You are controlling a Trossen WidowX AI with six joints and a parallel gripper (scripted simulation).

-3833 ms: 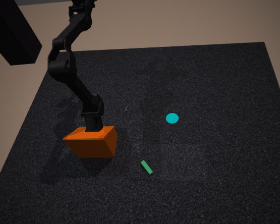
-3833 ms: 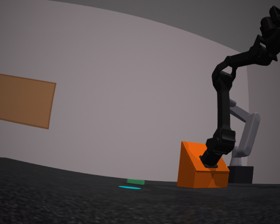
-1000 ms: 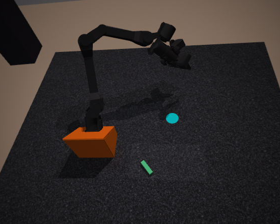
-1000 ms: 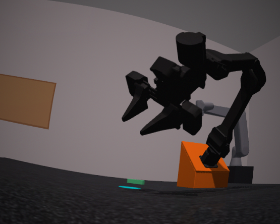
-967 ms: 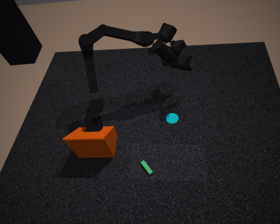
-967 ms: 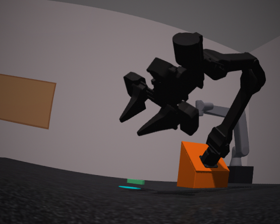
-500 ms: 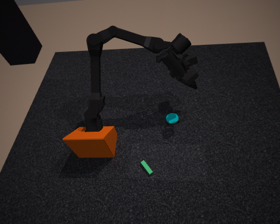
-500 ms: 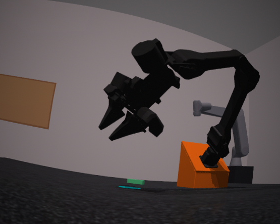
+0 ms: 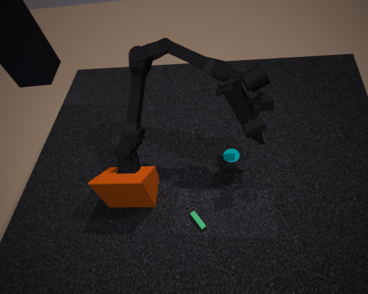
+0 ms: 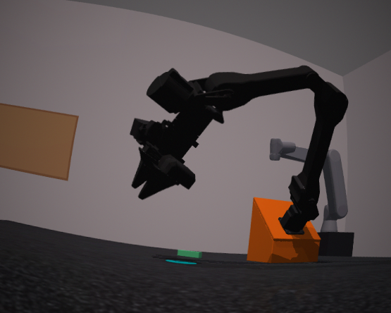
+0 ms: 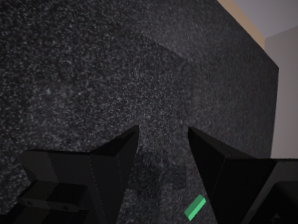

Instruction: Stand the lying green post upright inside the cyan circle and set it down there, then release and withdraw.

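Right now the green post is 22 cm to the right of my gripper tip, 21 cm behind it and 12 cm below it. From my gripper tip the other things lie so: cyan circle: 13 cm below, 9 cm behind, 3 cm to the left.
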